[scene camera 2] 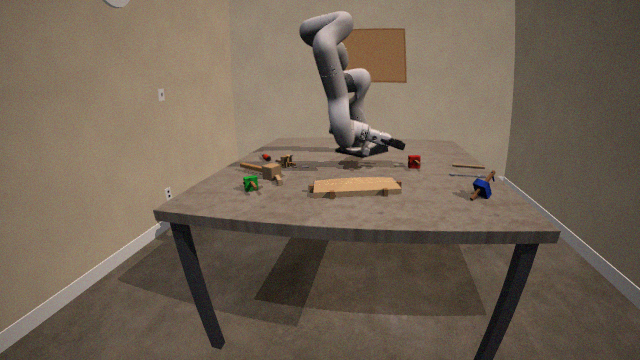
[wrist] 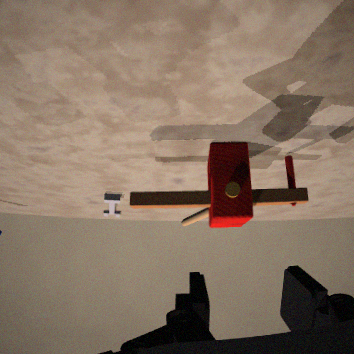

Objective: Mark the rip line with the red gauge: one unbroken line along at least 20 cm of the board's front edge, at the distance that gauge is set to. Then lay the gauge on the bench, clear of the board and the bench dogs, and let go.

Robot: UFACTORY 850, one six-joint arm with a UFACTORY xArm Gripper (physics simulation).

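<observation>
The red gauge (scene camera 2: 414, 161) (wrist: 227, 167) stands on the bench, behind and to the right of the board. The wrist view shows its red block, a brown beam running crosswise through it, a round brass-coloured screw and a small red upright piece near one beam end. My gripper (scene camera 2: 403, 145) (wrist: 242, 294) is partly open and empty, a little above the bench and short of the red gauge, not touching it. The pale board (scene camera 2: 356, 185) lies near the bench's front middle, with brown bench dogs (scene camera 2: 332, 194) (scene camera 2: 385, 192) at its front edge. No line is discernible on the board at this size.
A green gauge (scene camera 2: 250, 183) stands left of the board, a blue gauge (scene camera 2: 482, 188) at the far right. A mallet (scene camera 2: 271, 171), a small brown tool (scene camera 2: 286, 160) and a red-ended tool (scene camera 2: 266, 157) lie at the left. A wooden stick (scene camera 2: 468, 166) lies at the back right.
</observation>
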